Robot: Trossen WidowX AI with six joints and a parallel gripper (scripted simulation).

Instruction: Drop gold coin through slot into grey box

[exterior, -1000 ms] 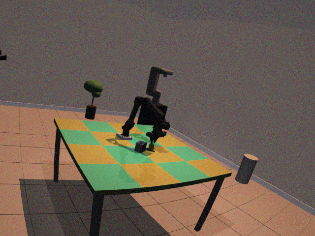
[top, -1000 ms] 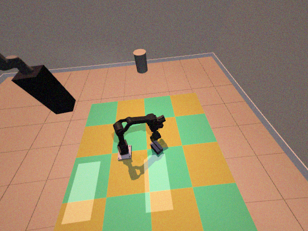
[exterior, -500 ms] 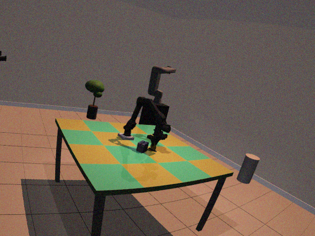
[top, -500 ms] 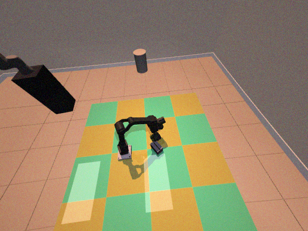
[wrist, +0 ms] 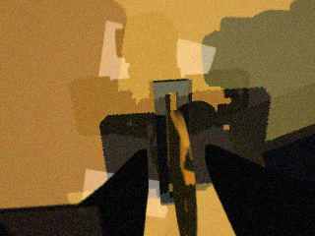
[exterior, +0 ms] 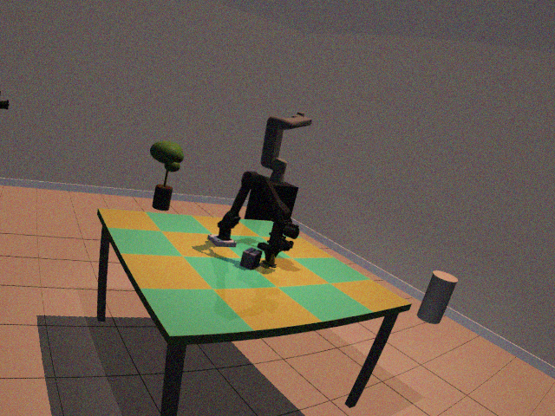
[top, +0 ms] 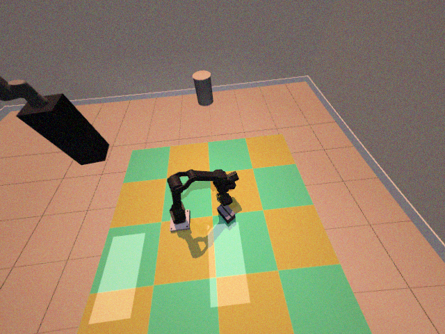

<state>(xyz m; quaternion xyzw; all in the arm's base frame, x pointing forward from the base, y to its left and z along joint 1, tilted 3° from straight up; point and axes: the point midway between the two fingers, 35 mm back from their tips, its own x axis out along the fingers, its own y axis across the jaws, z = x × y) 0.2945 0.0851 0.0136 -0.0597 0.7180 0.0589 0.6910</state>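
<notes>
Now: gripper tip 1 cm below the gold coin.
</notes>
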